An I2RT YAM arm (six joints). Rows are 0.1 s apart.
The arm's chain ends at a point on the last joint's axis. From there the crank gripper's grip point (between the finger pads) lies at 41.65 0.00 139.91 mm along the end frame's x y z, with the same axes.
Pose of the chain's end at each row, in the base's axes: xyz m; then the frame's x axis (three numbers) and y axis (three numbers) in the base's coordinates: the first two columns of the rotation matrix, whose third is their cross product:
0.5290, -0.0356, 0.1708, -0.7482, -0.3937, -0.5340, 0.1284, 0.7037, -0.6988
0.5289, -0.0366, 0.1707, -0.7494, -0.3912, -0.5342, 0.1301, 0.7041, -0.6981
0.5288, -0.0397, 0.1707, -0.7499, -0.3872, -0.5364, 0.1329, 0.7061, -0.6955
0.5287, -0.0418, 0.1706, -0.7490, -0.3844, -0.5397, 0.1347, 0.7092, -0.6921
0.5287, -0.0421, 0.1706, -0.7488, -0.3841, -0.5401, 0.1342, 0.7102, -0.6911
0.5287, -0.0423, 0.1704, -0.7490, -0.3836, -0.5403, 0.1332, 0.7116, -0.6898
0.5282, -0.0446, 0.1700, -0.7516, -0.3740, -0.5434, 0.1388, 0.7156, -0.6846
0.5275, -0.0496, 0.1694, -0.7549, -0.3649, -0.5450, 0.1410, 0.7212, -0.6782
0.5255, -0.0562, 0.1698, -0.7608, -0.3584, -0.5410, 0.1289, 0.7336, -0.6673
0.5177, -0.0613, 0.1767, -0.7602, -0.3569, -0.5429, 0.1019, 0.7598, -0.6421
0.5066, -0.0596, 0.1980, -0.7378, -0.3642, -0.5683, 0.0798, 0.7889, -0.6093
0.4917, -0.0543, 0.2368, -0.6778, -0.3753, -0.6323, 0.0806, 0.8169, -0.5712
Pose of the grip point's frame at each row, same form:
0.5889, -0.1347, 0.0820, -0.7482, -0.3937, -0.5340, 0.1284, 0.7037, -0.6988
0.5885, -0.1358, 0.0817, -0.7494, -0.3912, -0.5342, 0.1301, 0.7041, -0.6981
0.5882, -0.1388, 0.0815, -0.7499, -0.3872, -0.5364, 0.1329, 0.7061, -0.6955
0.5883, -0.1405, 0.0810, -0.7490, -0.3844, -0.5397, 0.1347, 0.7092, -0.6921
0.5883, -0.1406, 0.0809, -0.7488, -0.3841, -0.5401, 0.1342, 0.7102, -0.6911
0.5883, -0.1406, 0.0805, -0.7490, -0.3836, -0.5403, 0.1332, 0.7116, -0.6898
0.5871, -0.1427, 0.0794, -0.7516, -0.3740, -0.5434, 0.1388, 0.7156, -0.6846
0.5857, -0.1472, 0.0777, -0.7549, -0.3649, -0.5450, 0.1410, 0.7212, -0.6782
0.5828, -0.1519, 0.0756, -0.7608, -0.3584, -0.5410, 0.1289, 0.7336, -0.6673
0.5758, -0.1522, 0.0784, -0.7602, -0.3569, -0.5429, 0.1019, 0.7598, -0.6421
0.5696, -0.1440, 0.0970, -0.7378, -0.3642, -0.5683, 0.0798, 0.7889, -0.6093
0.5657, -0.1312, 0.1372, -0.6778, -0.3753, -0.6323, 0.0806, 0.8169, -0.5712

